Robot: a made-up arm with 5 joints.
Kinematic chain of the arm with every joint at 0, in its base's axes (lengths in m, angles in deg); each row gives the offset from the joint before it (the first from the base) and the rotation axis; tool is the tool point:
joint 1: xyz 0 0 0.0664 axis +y
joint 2: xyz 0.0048 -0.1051 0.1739 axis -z
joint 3: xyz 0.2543 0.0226 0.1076 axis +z
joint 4: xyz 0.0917 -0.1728 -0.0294 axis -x
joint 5: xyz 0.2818 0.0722 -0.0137 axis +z
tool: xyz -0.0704 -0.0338 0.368
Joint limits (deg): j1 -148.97..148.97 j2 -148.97..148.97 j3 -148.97..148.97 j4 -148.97..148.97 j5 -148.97..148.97
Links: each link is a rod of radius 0.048 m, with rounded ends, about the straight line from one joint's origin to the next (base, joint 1, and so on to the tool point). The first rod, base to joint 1, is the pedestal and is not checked.
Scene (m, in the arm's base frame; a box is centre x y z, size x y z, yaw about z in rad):
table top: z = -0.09
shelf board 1: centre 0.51 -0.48 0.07 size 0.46 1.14 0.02 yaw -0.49
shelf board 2: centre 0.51 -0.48 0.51 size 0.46 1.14 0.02 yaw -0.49
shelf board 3: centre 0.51 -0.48 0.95 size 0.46 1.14 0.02 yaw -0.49
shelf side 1: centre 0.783 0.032 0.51 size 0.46 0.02 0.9 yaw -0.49
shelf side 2: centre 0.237 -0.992 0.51 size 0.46 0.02 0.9 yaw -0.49
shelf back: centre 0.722 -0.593 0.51 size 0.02 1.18 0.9 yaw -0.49
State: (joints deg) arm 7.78 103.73 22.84 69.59 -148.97
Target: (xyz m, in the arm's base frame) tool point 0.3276 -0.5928 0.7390
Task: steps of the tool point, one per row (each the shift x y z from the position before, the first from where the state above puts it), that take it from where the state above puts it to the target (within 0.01 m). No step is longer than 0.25 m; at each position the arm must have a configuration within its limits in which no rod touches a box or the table.
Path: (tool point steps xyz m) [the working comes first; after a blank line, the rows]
Joints at the target: 63.61 136.97 3.11 5.22 -148.97
Straight joint move there: touches shelf board 2.

1: -0.1104 0.0375 0.0312
2: -0.1041 0.0545 -0.0026
3: -0.0864 0.0684 -0.0286
4: -0.0477 -0.0721 -0.0069
5: -0.0640 -0.0371 0.0376
6: -0.0461 0.0027 0.0899
7: 0.0070 0.0434 0.1269
8: 0.0821 0.0808 0.1283
9: 0.1553 0.1109 0.0843
10: 0.1145 -0.0789 -0.0062
11: 0.0967 -0.0417 -0.0035
12: 0.0626 -0.0254 0.0097

